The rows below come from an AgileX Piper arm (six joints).
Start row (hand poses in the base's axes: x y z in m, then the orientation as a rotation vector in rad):
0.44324 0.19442 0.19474 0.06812 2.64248 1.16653
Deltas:
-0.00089 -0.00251 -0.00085 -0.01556 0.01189 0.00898
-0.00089 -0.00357 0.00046 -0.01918 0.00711 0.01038
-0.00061 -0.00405 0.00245 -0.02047 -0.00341 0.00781
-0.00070 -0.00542 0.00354 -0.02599 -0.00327 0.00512
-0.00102 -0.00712 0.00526 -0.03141 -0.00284 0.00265
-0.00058 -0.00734 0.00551 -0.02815 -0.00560 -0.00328
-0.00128 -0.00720 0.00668 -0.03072 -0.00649 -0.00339
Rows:
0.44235 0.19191 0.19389 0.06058 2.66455 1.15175
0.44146 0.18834 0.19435 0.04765 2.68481 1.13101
0.44085 0.18429 0.19680 0.03182 2.69551 1.10471
0.44015 0.17887 0.20034 0.01876 2.70812 1.07008
0.43913 0.17175 0.20560 0.00837 2.72270 1.02735
0.43855 0.16441 0.21111 0.00519 2.73088 0.98657
0.43727 0.15721 0.21779 0.00128 2.73888 0.94198

